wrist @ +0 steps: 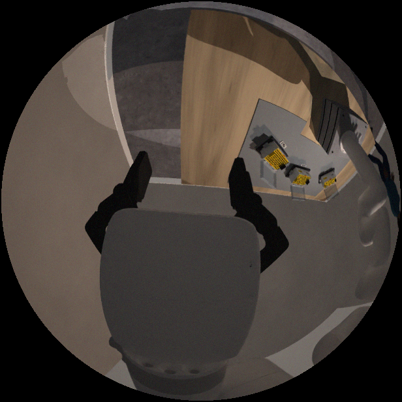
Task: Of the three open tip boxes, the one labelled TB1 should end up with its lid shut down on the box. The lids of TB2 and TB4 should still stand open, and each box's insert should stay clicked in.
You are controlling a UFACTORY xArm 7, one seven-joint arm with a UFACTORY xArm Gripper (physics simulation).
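Three tip boxes with yellow inserts stand in a row on a grey mat [259, 117] at the right of the wrist view. The largest-looking box [275, 156] is nearest the fingers, the middle box [299, 176] is beside it, and the third box [328, 179] is farthest right. Each shows a clear lid standing open at its lower side. Small white labels lie near the boxes, too small to read, so I cannot tell which box is TB1. My gripper [189, 162] is open with nothing between its fingers, away from the boxes, to their left in the view.
A wooden table [212, 100] bears the mat. A dark slatted block [327, 125] stands at the mat's upper right, next to the robot's pale arm [356, 150]. A person in blue [390, 186] shows at the far right edge. Grey floor [150, 105] lies left of the table.
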